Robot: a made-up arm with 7 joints.
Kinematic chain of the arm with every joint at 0, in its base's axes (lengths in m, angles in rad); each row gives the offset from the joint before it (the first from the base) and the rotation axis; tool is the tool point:
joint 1: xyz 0 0 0 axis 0 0.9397 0.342
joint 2: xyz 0 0 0 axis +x
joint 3: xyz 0 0 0 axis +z
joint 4: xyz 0.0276 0 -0.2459 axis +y
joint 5: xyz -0.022 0 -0.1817 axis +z
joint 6: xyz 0 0 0 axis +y
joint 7: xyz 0 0 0 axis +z
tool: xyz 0 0 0
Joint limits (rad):
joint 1: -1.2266..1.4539
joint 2: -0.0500..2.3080
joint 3: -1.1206..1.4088
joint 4: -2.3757..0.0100
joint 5: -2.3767..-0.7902
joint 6: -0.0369..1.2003
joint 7: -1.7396..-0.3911
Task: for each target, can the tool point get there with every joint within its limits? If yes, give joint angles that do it. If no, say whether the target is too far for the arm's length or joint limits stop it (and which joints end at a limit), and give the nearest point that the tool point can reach.
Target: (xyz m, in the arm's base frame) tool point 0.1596 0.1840 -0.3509
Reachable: yes | joints -0.1738 0.4191 0.2603 -0.4826 -1.3900 0.4297 -0.7815
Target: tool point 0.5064 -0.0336 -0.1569
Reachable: no: too far | nearest point 0.4104 -0.0272 -0.1271 | short by 0.101 m
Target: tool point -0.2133 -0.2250 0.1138
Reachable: no: joint limits stop it (at a limit: joint 2, joint 3, joint 4) | nearest point -0.1559 0.0078 0.1459 | short by 0.242 m
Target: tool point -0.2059 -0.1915 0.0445
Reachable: no: joint limits stop it (at a limit: joint 1, joint 3, joint 4) | nearest point -0.1425 -0.0916 -0.1301 | short by 0.211 m
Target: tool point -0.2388 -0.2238 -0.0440
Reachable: no: joint limits stop it (at a limit: joint 1, joint 2, joint 3) | nearest point -0.2902 -0.2222 -0.1869 | short by 0.152 m
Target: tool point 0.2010 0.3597 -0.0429
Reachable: yes | joints -0.4742 1.0476 0.7398 -0.7897 -1.1612 0.6534 -0.8344
